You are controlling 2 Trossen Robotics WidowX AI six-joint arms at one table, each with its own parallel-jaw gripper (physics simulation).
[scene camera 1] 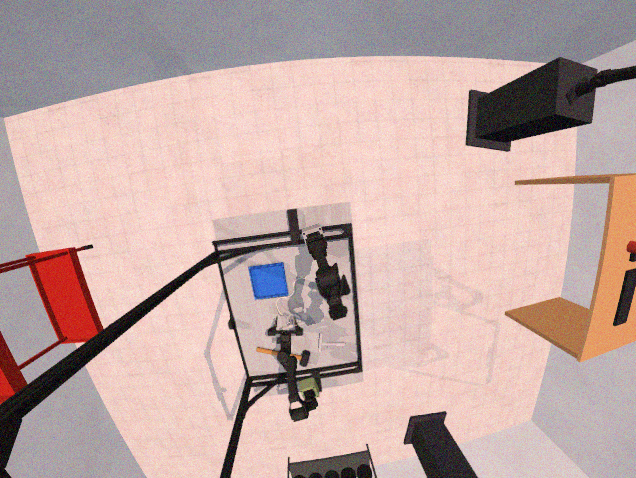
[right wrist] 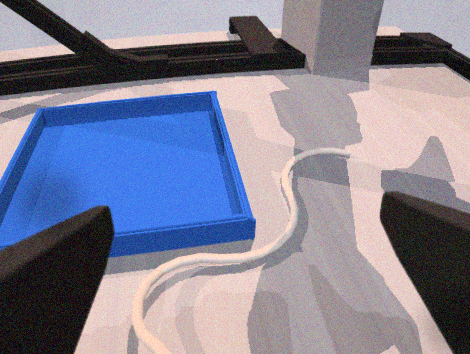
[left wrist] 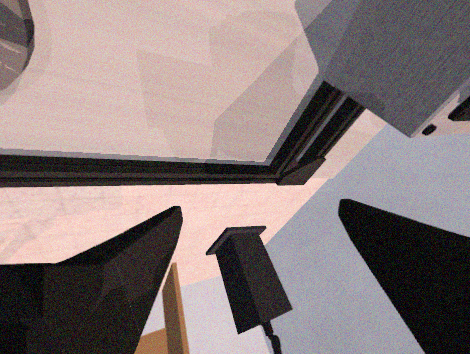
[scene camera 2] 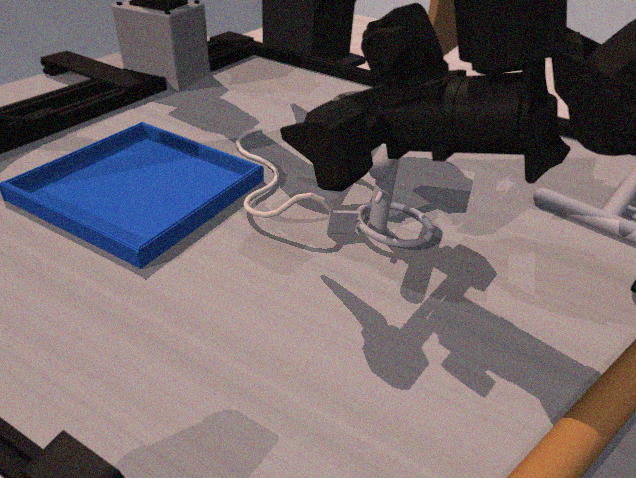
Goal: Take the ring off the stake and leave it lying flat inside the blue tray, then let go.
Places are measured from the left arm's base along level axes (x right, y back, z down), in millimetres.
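Where they show: left gripper, fingertip midpoint: [scene camera 1: 339,268] [left wrist: 258,209]; right gripper, fingertip midpoint: [scene camera 1: 285,315] [right wrist: 248,212]; left arm's base, link origin: [scene camera 1: 314,239] [scene camera 2: 159,3]; right arm's base, link origin: [scene camera 1: 309,393].
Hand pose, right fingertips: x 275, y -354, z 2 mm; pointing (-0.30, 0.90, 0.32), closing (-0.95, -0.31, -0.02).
Each offset is from my right fingertips to the centre of the thing. "pt": to the spot under its first point.
The grey ring @(pt dx +29, dy -116, dz +97 mm) [scene camera 2: 406,243] lies low around the foot of the upright grey stake @(dx -14, dy -80, dz +88 mm) [scene camera 2: 379,208] in scene camera 2. Neither can be made out clearly in scene camera 1 or shows in the right wrist view. The blue tray @(dx +40, dy +184, dz +100 mm) [scene camera 1: 267,280] [scene camera 2: 133,190] [right wrist: 135,165] is empty. My right gripper [scene camera 1: 285,321] [right wrist: 248,212] is open and empty, above the table around the stake's area; its fingers hide part of the stake's surroundings in scene camera 2. My left gripper [left wrist: 258,209] is open and empty, raised near a table corner, away from ring and tray.
A white cable @(pt dx -41, dy +55, dz +104 mm) [scene camera 2: 276,177] [right wrist: 293,215] curves between tray and stake to a small grey block @(pt dx +23, dy -48, dz +97 mm) [scene camera 2: 343,223]. A grey T-shaped piece @(dx -183, dy -328, dz +101 mm) [scene camera 2: 573,206] lies beyond the stake. A hammer @(pt dx +221, dy -237, dz +82 mm) [scene camera 1: 265,351] with an orange handle @(pt dx +203, dy -254, dz +80 mm) [scene camera 2: 575,436] lies near the right arm. Dark rails border the table.
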